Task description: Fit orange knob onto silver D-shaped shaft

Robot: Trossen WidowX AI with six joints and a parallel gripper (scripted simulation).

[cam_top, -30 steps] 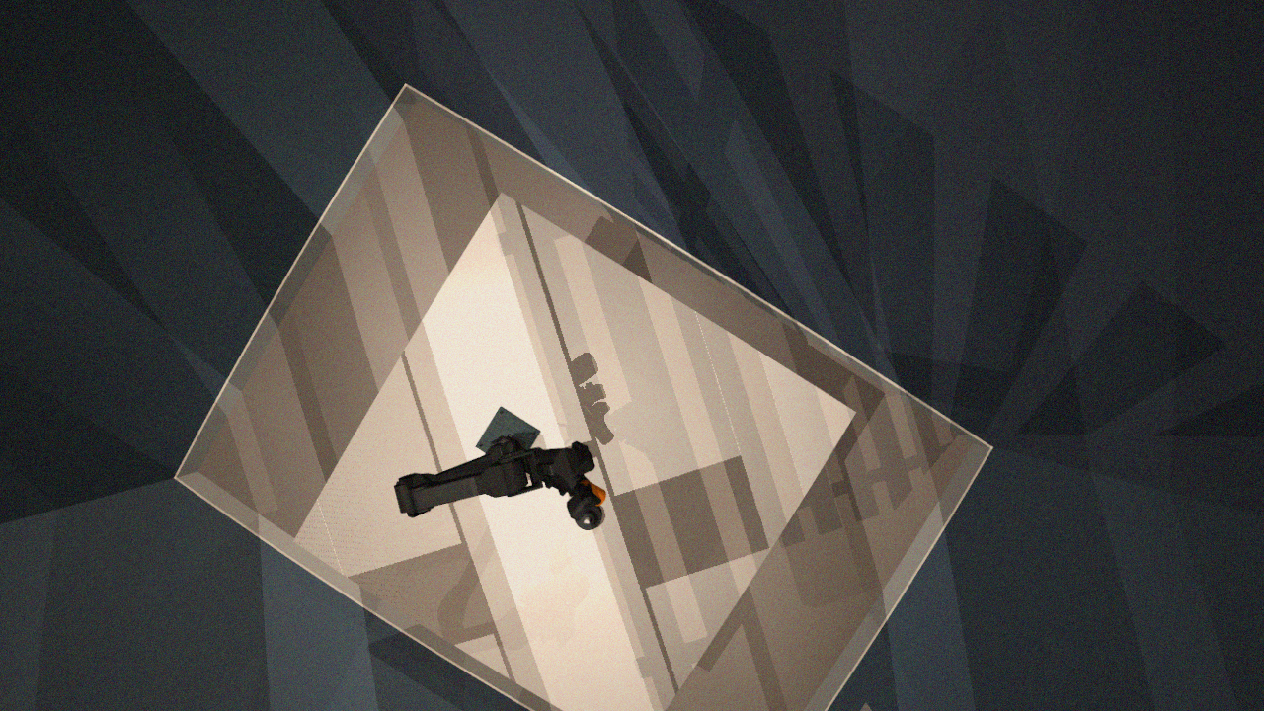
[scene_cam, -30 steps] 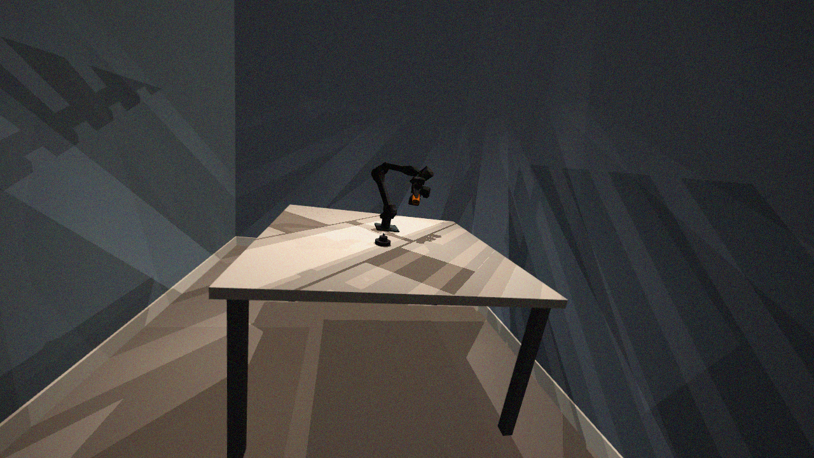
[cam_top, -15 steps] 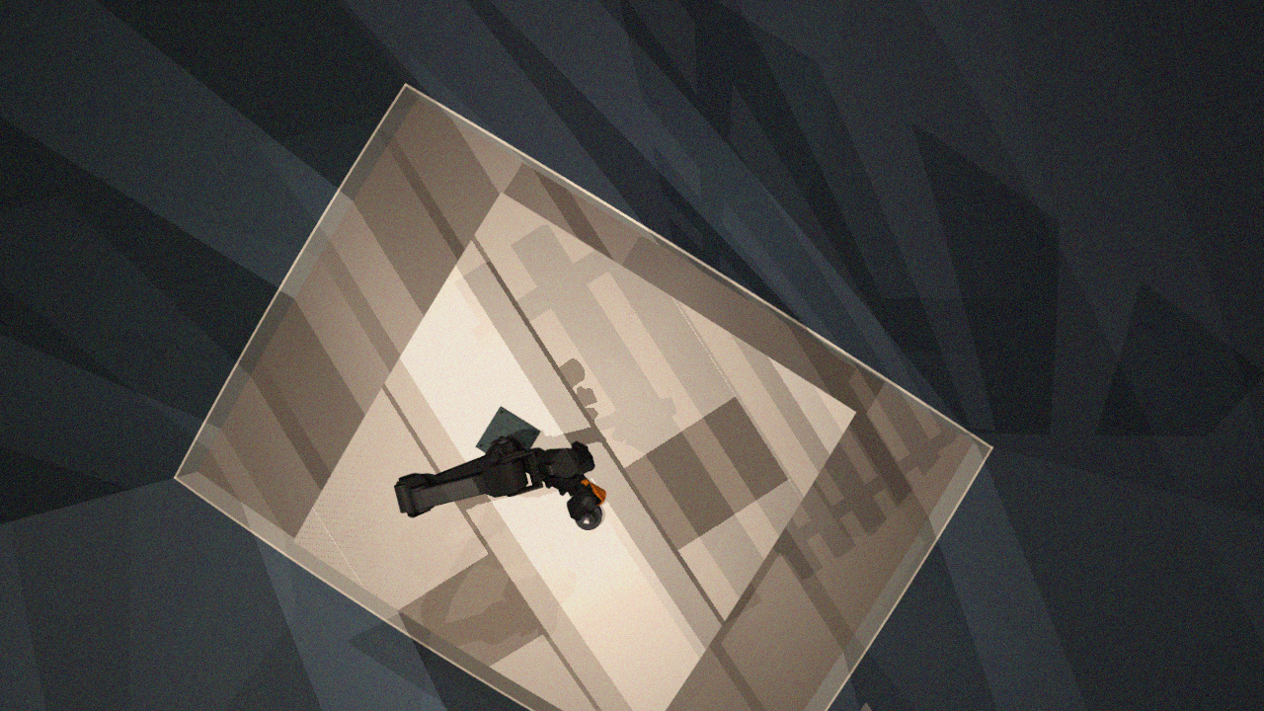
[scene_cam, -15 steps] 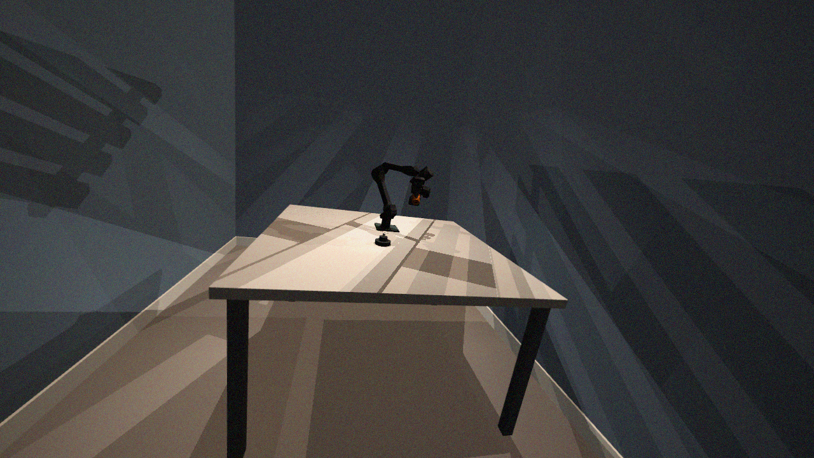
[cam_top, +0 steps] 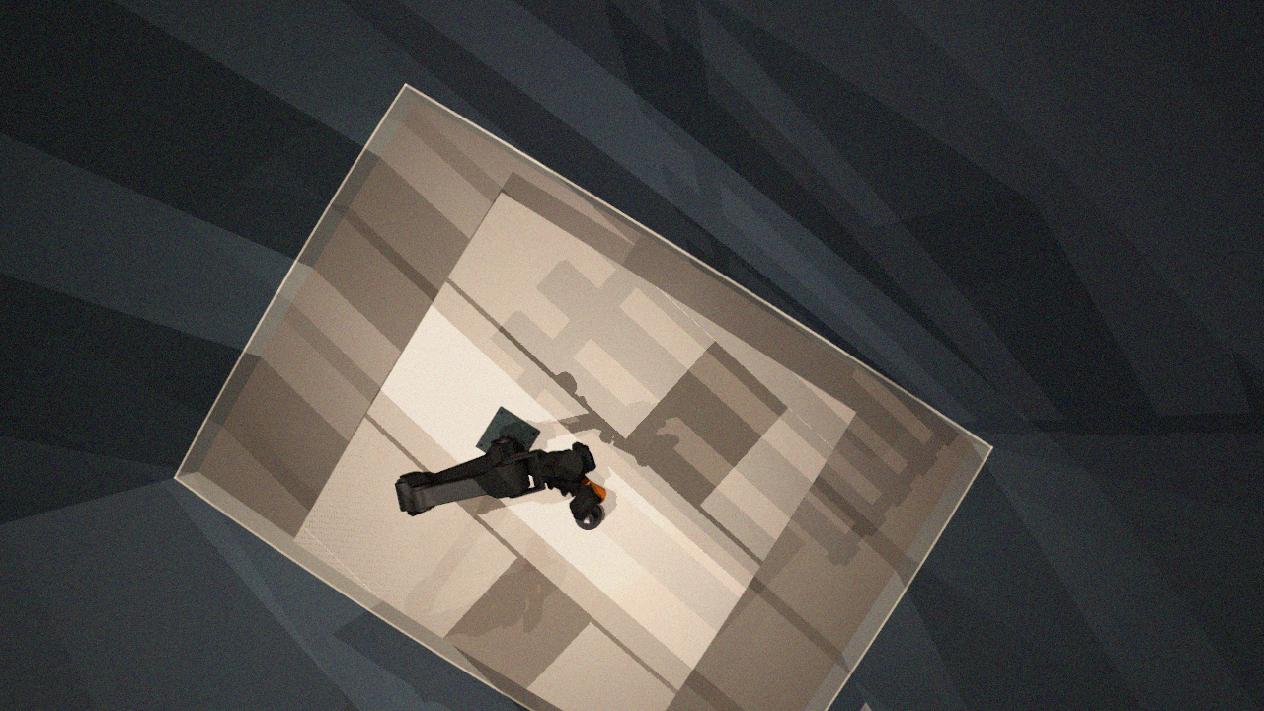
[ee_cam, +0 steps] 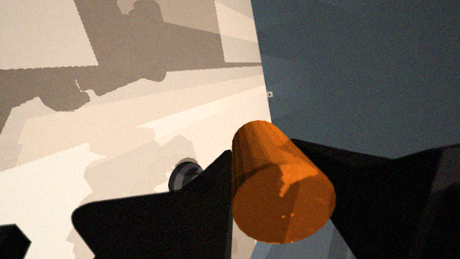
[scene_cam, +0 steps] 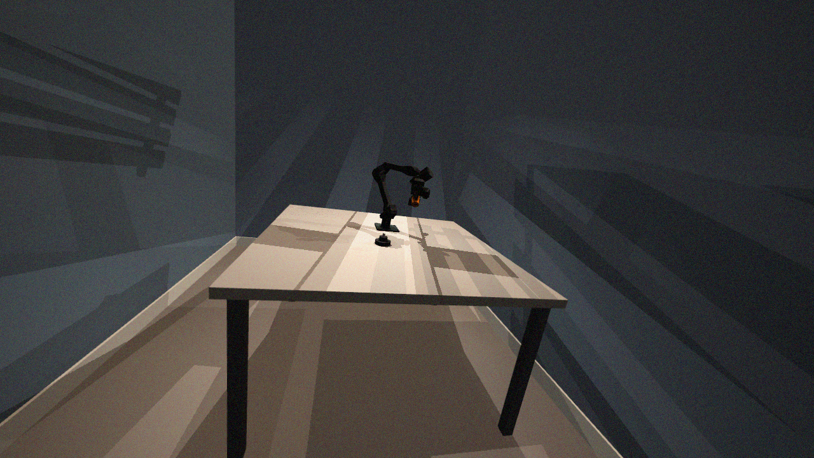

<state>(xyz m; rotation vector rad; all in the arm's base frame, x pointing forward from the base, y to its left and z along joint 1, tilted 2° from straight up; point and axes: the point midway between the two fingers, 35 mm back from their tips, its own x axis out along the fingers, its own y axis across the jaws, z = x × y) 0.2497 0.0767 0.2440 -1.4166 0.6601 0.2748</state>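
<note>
The orange knob is 3 cm behind my gripper tip, 2 cm above it and 1 cm to the left of it. Round my gripper tip: round pedestal (20 cm below, 16 cm to the right, 2 cm ahead).
</note>
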